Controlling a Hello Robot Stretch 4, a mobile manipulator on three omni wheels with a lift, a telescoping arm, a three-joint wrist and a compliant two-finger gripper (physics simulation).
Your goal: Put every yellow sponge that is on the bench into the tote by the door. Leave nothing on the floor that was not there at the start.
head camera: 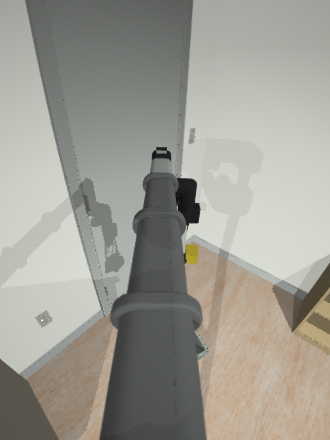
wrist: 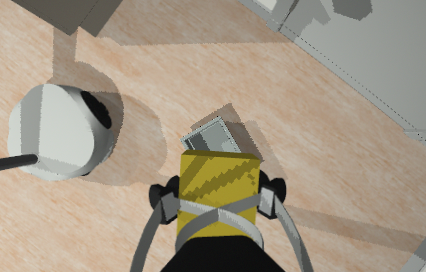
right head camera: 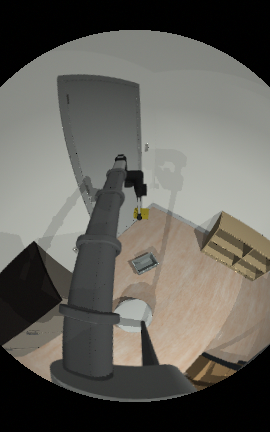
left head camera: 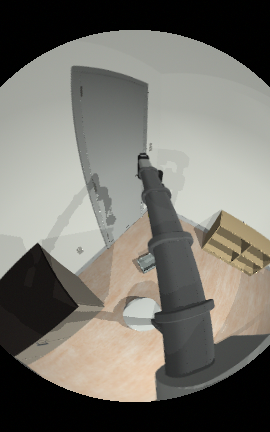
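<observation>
A yellow sponge (head camera: 192, 254) (right head camera: 145, 214) (wrist: 219, 175) is held in my gripper (wrist: 217, 187), which is shut on it with a fingertip at each side. The sponge is in the air at the end of the extended arm. The grey tote (head camera: 201, 347) (left head camera: 146, 262) (right head camera: 145, 263) (wrist: 220, 131) sits on the floor near the door. In the wrist view the tote shows just beyond the far edge of the sponge, which hides part of it. In the head view the arm covers most of the tote. The bench top does not show clearly.
The grey door (head camera: 120, 100) (left head camera: 115, 135) (right head camera: 102, 130) stands behind the arm. A wooden shelf (left head camera: 220, 231) (right head camera: 220, 233) is at the right. A dark-topped cabinet (left head camera: 35, 295) (right head camera: 30, 280) is at the left. My white round base (left head camera: 141, 315) (wrist: 55, 132) is on the floor.
</observation>
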